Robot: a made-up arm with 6 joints.
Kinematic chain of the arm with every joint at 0, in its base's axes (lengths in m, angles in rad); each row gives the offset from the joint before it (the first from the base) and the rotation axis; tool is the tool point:
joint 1: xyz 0 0 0.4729 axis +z
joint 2: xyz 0 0 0 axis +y
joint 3: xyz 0 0 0.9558 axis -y
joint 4: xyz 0 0 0 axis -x
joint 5: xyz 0.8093 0 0 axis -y
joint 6: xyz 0 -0.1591 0 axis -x
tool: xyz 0 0 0
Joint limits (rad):
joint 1: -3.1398..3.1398
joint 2: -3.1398..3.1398
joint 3: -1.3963..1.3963
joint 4: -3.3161..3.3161
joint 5: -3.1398..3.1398
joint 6: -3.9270..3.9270
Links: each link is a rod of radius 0.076 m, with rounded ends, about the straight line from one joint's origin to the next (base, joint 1, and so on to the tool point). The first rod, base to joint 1, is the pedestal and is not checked.
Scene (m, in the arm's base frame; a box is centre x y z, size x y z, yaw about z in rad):
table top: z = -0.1
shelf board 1: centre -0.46 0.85 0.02 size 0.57 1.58 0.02 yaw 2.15
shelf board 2: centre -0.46 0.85 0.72 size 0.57 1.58 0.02 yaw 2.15
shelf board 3: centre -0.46 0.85 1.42 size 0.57 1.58 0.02 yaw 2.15
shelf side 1: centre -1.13 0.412 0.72 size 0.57 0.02 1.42 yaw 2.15
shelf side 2: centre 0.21 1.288 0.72 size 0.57 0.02 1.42 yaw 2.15
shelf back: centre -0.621 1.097 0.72 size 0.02 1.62 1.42 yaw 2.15
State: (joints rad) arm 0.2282 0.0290 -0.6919 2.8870 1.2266 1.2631
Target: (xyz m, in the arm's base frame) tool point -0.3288 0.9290 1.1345
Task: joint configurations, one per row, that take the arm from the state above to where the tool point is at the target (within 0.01 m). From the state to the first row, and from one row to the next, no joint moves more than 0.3 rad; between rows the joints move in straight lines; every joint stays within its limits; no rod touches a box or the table.
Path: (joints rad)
1: 0.4827 0.0610 -0.6056 2.8824 1.2266 1.2631
2: 0.7372 0.0931 -0.5194 2.8778 1.2266 1.2631
3: 0.9917 0.1251 -0.4331 2.8732 1.2266 1.2631
4: 1.2463 0.1571 -0.3469 2.8686 1.2266 1.2631
5: 1.5008 0.1891 -0.2606 2.8640 1.2266 1.2631
6: 1.7553 0.2212 -0.1744 2.8594 1.2266 1.2631

